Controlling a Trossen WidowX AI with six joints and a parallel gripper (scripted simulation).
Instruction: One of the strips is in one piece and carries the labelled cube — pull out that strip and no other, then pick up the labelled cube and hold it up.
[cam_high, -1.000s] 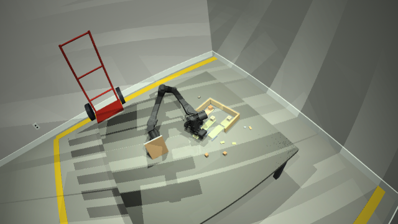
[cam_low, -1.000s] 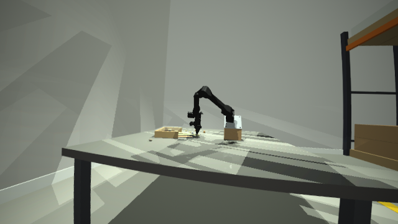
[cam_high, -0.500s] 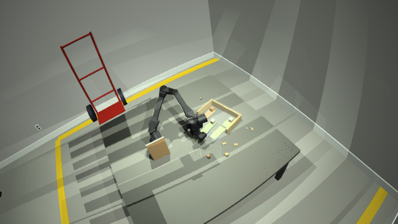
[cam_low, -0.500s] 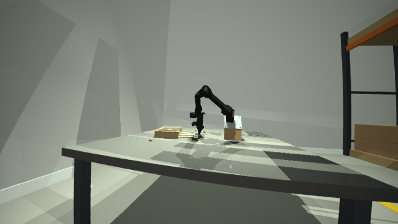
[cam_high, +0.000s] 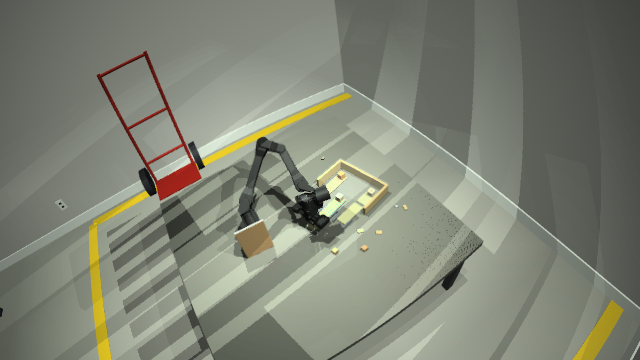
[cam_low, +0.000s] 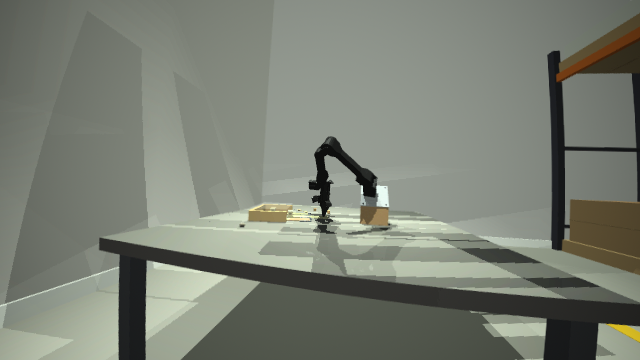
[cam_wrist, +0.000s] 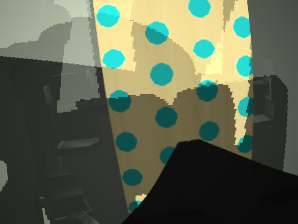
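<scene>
My gripper tip is 18 cm short of the pale strip and 2 cm to the left of it.
</scene>
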